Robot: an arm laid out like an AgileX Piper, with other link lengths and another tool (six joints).
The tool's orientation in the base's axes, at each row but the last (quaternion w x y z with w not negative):
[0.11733, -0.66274, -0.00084, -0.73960]
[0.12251, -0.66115, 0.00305, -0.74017]
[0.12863, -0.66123, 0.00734, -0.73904]
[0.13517, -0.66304, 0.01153, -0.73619]
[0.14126, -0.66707, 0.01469, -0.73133]
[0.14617, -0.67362, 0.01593, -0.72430]
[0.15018, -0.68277, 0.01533, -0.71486]
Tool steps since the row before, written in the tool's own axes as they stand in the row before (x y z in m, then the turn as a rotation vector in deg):
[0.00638, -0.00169, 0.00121, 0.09, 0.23, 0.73]
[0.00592, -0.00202, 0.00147, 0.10, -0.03, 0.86]
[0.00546, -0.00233, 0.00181, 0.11, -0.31, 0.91]
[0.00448, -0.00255, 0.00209, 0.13, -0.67, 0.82]
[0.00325, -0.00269, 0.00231, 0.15, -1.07, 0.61]
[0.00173, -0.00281, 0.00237, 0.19, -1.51, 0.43]
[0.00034, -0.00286, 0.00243, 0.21, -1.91, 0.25]
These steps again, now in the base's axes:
[0.00029, 0.00073, 0.00666, 0.75, -0.12, 0.14]
[0.00051, 0.00109, 0.00631, 0.83, 0.15, 0.21]
[0.00085, 0.00145, 0.00597, 0.83, 0.42, 0.28]
[0.00120, 0.00184, 0.00511, 0.67, 0.75, 0.36]
[0.00153, 0.00223, 0.00398, 0.39, 1.09, 0.44]
[0.00170, 0.00270, 0.00252, 0.12, 1.48, 0.56]
[0.00182, 0.00309, 0.00114, -0.13, 1.82, 0.65]

